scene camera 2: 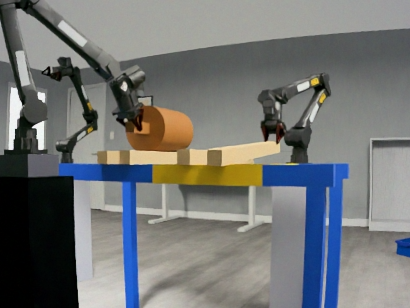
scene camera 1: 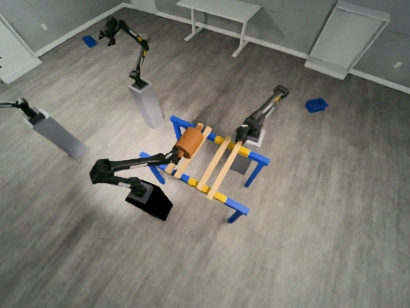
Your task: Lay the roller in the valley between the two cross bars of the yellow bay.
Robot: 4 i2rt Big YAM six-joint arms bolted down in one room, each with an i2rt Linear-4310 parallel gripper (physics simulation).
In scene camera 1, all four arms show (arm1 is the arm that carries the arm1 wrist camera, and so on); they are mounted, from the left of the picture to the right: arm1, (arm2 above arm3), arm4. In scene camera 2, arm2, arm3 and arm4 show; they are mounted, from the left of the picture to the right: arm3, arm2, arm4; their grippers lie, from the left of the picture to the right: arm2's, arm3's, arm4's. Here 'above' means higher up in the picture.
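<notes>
The orange roller (scene camera 1: 190,142) (scene camera 2: 172,131) lies on the two left wooden bars. The yellow bay (scene camera 1: 219,197) (scene camera 2: 170,175) is crossed by a wooden bar (scene camera 1: 214,162) (scene camera 2: 193,156) and a right-hand bar (scene camera 1: 225,170) (scene camera 2: 240,153), whose far end is raised above the rail. Arm4's gripper (scene camera 1: 242,135) (scene camera 2: 273,137) is shut on that raised end. Arm3's gripper (scene camera 1: 177,154) (scene camera 2: 130,122) is at the roller's near stub, its fingers apart; the stub is partly hidden. Arm2's gripper (scene camera 1: 106,40) (scene camera 2: 47,72) is open, far from the roller. Arm1's gripper is out of view.
Blue rails (scene camera 1: 236,206) (scene camera 2: 295,175) continue on both sides of the yellow bay, on blue legs. Arm3's black pedestal (scene camera 1: 157,202) (scene camera 2: 35,240) stands beside the frame. A blue bin (scene camera 1: 316,105) (scene camera 2: 403,247) is on the floor; a white table (scene camera 1: 220,9) stands by the wall.
</notes>
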